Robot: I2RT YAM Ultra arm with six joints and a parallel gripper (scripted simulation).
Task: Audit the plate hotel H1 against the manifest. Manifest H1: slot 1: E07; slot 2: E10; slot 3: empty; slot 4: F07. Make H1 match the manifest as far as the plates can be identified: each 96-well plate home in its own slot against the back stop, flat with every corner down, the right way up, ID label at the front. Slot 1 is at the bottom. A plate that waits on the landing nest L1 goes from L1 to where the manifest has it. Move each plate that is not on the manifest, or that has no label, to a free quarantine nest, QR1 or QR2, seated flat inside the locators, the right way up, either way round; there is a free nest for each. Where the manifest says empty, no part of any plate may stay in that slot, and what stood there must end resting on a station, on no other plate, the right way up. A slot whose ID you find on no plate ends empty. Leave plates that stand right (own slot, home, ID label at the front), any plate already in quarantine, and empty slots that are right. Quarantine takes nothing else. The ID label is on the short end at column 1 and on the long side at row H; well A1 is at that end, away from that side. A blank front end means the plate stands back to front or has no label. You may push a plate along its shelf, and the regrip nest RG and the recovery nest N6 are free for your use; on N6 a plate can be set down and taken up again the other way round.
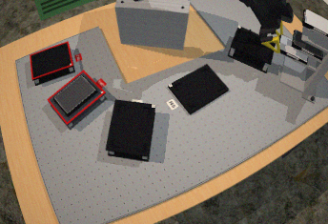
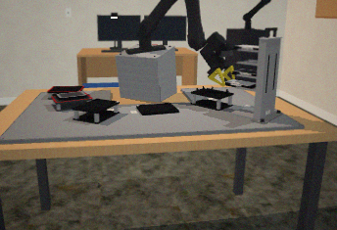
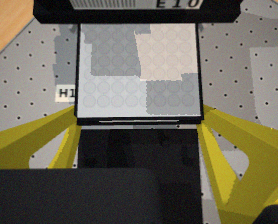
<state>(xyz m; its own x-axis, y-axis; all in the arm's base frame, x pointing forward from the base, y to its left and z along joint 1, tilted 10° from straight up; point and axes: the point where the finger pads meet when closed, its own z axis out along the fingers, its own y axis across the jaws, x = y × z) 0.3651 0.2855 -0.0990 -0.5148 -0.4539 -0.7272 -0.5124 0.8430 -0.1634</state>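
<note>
Now: hand 50 mm short of the pale grey 96-well plate and 30 mm to the right of it. Round my hand: A1 mark (170 mm behind, 40 mm to the right, 60 mm below); then H1 tag (10 mm behind, 110 mm to the left, 120 mm below); then black regrip nest RG (70 mm behind, 40 mm to the right, 60 mm below).
</note>
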